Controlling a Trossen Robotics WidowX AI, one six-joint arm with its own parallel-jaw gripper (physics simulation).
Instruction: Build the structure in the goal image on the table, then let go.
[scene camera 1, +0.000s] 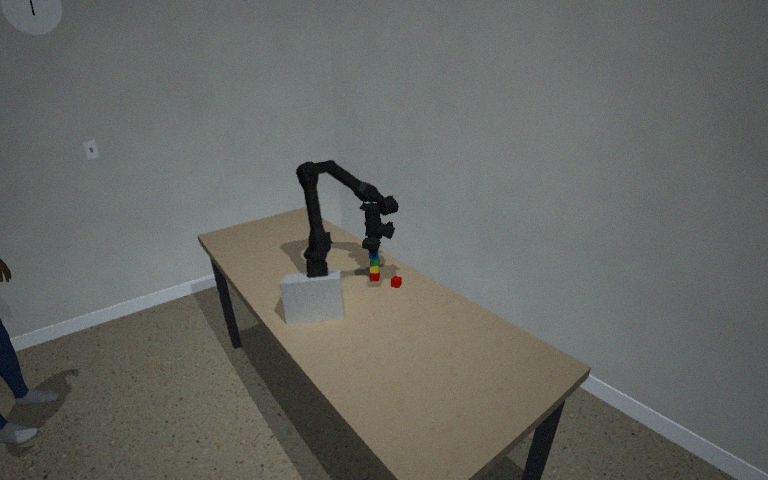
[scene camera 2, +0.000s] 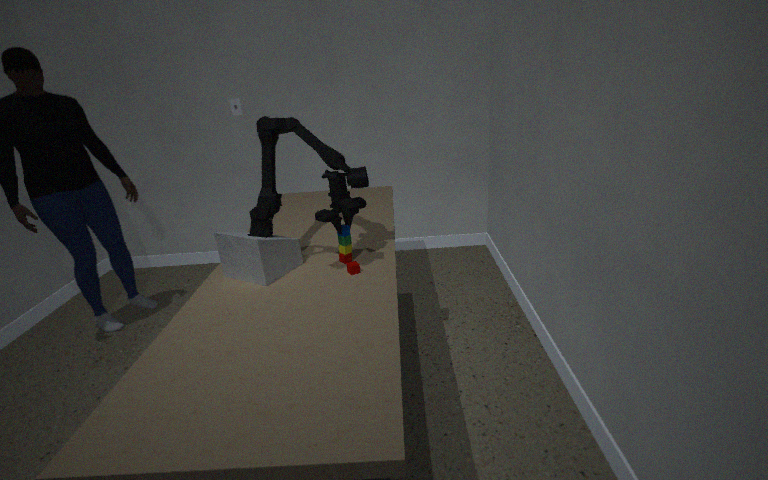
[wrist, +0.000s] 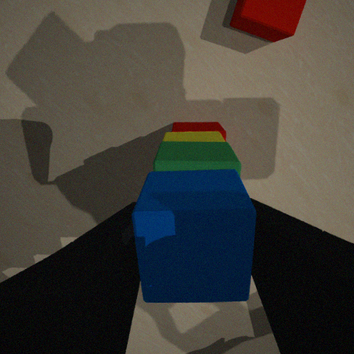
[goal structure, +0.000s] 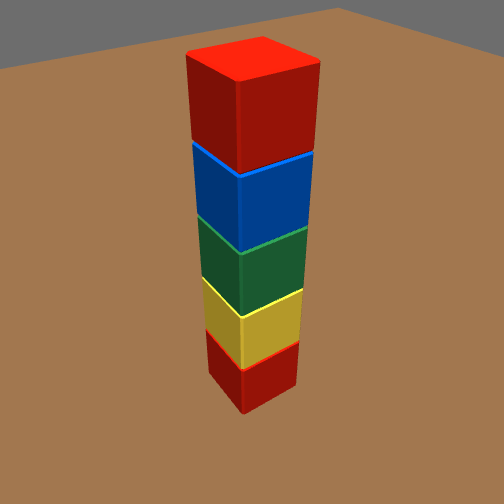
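Where they show: gripper, between the fingertips: (scene camera 1: 374, 254) (scene camera 2: 344, 232); arm's base, origin of its link: (scene camera 1: 317, 275) (scene camera 2: 260, 236).
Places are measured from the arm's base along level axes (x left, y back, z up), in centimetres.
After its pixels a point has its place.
A stack stands upright on the table (scene camera 1: 430, 339) @(z -13.3, x -33.7, y -26.3 cm) (scene camera 2: 283, 367) @(z -13.2, x -48.1, y -29.0 cm). From the bottom it has a red block (scene camera 1: 374, 277) @(z -11.5, x 8.4, y -25.1 cm) (scene camera 2: 345, 258) @(z -11.3, x 7.9, y -26.5 cm) (wrist: 197, 126), a yellow block (scene camera 1: 374, 270) @(z -8.5, x 8.7, y -25.3 cm) (scene camera 2: 345, 249) @(z -8.0, x 8.3, y -26.8 cm) (wrist: 195, 136), a green block (scene camera 1: 374, 262) @(z -5.0, x 8.7, y -25.5 cm) (scene camera 2: 344, 241) @(z -4.9, x 8.1, y -26.8 cm) (wrist: 197, 151) and a blue block (scene camera 1: 373, 255) (scene camera 2: 344, 230) @(z -1.1, x 8.9, y -27.0 cm) (wrist: 195, 255) on top. My gripper (scene camera 1: 373, 253) @(z -2.5, x 10.4, y -26.4 cm) (scene camera 2: 344, 227) @(z -2.5, x 10.4, y -26.4 cm) (wrist: 191, 211) points down and is shut on the blue block, one finger on each side. The blue block looks lined up with the green one in the wrist view; whether they touch is hard to tell.
A loose red block (scene camera 1: 395, 281) @(z -10.4, x 0.0, y -30.3 cm) (scene camera 2: 353, 268) @(z -11.0, x -0.3, y -32.0 cm) (wrist: 270, 17) lies on the table close to the stack, apart from it. The arm's base stands on a pale box (scene camera 1: 312, 298) @(z -3.6, x -8.0, y 4.3 cm) (scene camera 2: 254, 260) @(z -4.4, x -9.9, y -2.3 cm). A person (scene camera 2: 67, 158) stands on the floor beyond the table's left edge.
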